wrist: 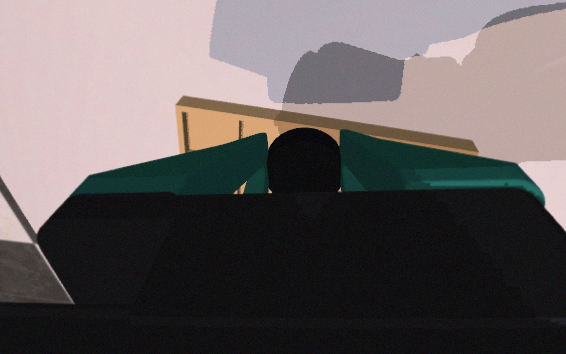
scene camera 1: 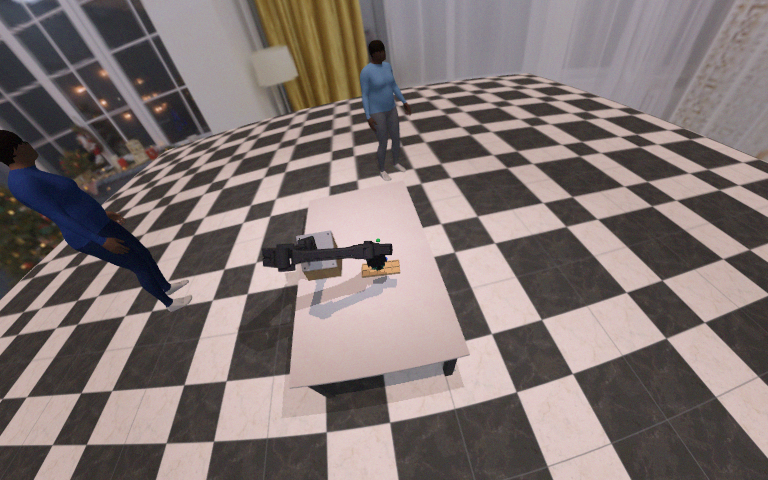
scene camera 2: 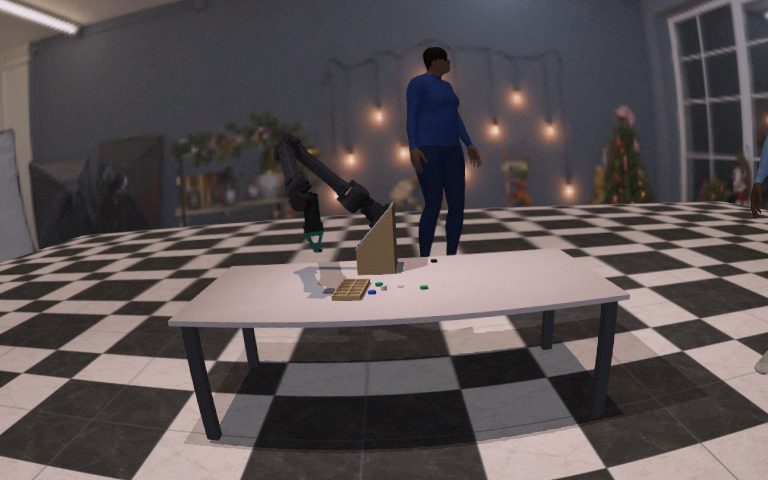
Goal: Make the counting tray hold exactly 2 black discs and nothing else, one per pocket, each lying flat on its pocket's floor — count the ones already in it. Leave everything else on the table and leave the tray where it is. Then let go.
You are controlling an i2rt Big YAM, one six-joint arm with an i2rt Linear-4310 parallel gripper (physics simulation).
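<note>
My gripper [scene camera 2: 317, 249] [wrist: 303, 147] is shut on a black disc [wrist: 304, 167], held between the green fingertips. In scene camera 2 it hangs well above the table; in the wrist view the disc covers part of the tray. The wooden counting tray [scene camera 1: 365, 273] [scene camera 2: 346, 298] [wrist: 225, 106] has two rows of pockets and sits on the table. Fingers, disc and gripper body hide most of its pockets in the wrist view; no disc can be made out in the pockets in scene camera 2. Another small black piece [scene camera 2: 433, 260] lies near the table's far edge.
A green piece [scene camera 2: 378, 284], a blue piece [scene camera 2: 372, 292], a grey piece [scene camera 2: 384, 288] and a white piece [scene camera 2: 400, 286] lie beside the tray. Another green piece [scene camera 1: 377, 240] [scene camera 2: 423, 287] lies farther off. The arm's wedge-shaped base [scene camera 2: 376, 254] stands behind them. Two people stand near the table.
</note>
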